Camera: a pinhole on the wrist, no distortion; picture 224 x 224 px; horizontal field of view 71.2 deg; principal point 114.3 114.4 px. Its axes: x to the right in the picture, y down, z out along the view. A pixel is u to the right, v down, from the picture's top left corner.
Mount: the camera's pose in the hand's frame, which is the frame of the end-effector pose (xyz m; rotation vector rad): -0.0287 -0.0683 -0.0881 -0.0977 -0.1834 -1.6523
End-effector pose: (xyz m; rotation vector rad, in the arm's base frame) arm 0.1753 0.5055 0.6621 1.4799 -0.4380 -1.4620
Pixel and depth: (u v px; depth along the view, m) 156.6 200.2 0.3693
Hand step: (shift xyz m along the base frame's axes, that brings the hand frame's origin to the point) -0.2875 -0.1782 -0.1166
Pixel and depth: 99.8 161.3 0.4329
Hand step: -0.2750 -0.2120 0.0496
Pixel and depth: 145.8 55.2 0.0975
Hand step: -0.0479 0.0853 -0.0127
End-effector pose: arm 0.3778 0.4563 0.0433 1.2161 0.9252 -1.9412
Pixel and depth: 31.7 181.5 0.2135
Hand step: -0.0118 -0.1384 -0.0396
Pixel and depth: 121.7 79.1 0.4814
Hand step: -0.1150 -0.2940 0.2692
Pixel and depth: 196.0 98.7 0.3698
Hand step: -0.2593 -0.1381 0.2311
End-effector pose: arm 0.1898 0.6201 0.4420 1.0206 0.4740 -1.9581
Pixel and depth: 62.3 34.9 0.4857
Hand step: 0.0813 -0.1893 0.4422
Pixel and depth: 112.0 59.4 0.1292
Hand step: -0.0260 0.0402 0.0831
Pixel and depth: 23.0 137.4 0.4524
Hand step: 0.0564 -0.3741 0.1682
